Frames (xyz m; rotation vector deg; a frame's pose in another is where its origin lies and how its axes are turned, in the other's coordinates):
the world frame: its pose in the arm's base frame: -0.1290 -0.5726 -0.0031 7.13 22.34 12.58
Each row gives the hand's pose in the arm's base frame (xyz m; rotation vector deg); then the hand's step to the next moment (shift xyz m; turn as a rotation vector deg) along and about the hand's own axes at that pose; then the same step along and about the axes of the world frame.
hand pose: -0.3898 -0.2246 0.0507 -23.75 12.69 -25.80
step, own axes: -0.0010 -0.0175 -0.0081 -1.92 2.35 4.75
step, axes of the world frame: -0.0130 -0.0142 -0.0021 0.33 4.73 3.05
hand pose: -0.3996 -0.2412 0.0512 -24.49 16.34 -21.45
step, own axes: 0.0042 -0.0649 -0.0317 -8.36 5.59 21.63
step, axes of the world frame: -0.0397 -0.0604 -0.0041 -1.38 17.77 15.86
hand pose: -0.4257 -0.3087 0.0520 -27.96 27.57 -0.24
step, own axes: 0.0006 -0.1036 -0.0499 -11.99 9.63 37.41
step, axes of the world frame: -0.0392 -0.1074 0.0121 -0.08 29.83 27.31
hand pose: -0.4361 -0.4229 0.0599 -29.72 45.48 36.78
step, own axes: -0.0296 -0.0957 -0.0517 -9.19 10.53 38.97
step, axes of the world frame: -0.0061 -0.1091 0.0276 2.49 31.76 26.44
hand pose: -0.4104 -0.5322 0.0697 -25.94 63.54 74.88
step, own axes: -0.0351 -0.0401 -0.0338 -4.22 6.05 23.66
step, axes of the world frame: 0.0111 -0.0597 0.0171 2.24 19.66 14.92
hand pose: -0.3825 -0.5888 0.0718 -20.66 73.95 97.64
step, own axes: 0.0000 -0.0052 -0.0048 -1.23 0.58 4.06
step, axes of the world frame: 0.0034 -0.0053 -0.0032 0.87 3.03 2.90
